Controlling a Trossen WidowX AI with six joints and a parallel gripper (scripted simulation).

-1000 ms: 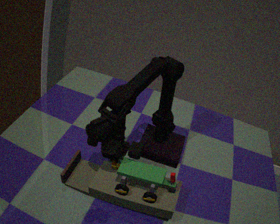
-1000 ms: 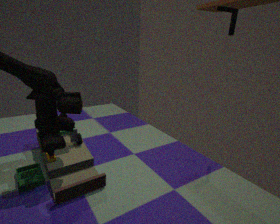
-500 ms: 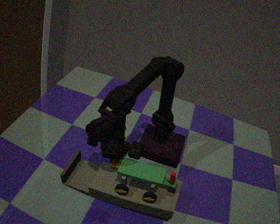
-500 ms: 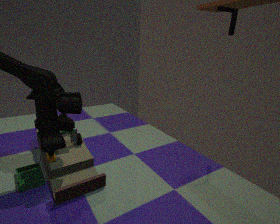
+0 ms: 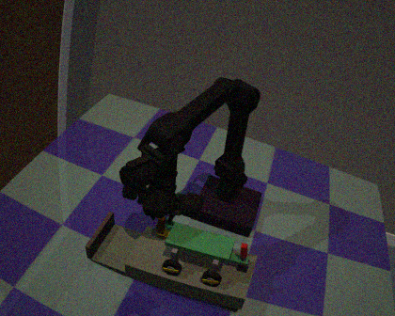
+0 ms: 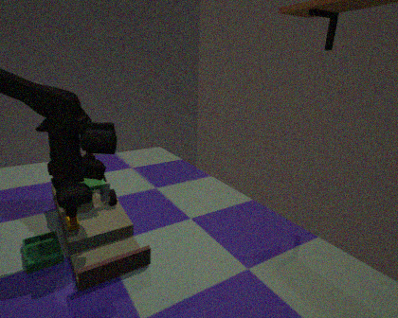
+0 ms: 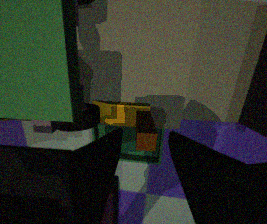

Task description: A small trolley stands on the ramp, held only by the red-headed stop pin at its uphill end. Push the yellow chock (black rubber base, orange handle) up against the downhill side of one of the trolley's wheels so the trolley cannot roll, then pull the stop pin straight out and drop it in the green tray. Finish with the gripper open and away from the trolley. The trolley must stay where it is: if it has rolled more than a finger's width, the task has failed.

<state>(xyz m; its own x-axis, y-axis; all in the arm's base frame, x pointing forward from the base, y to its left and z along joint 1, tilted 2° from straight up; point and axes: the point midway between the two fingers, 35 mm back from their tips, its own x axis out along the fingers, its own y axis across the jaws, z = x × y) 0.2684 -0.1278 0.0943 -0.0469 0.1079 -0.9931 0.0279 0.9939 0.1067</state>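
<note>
My gripper tip is now 3 cm above the yellow chock and 2 cm to the right of it. The rest, counted from my gripper tip: red-headed stop pin (22 cm to the left, 4 cm ahead, 2 cm above); then raised lip (15 cm to the right, 8 cm below, 6 cm ahead); then trolley (12 cm to the left, 6 cm ahead).
</note>
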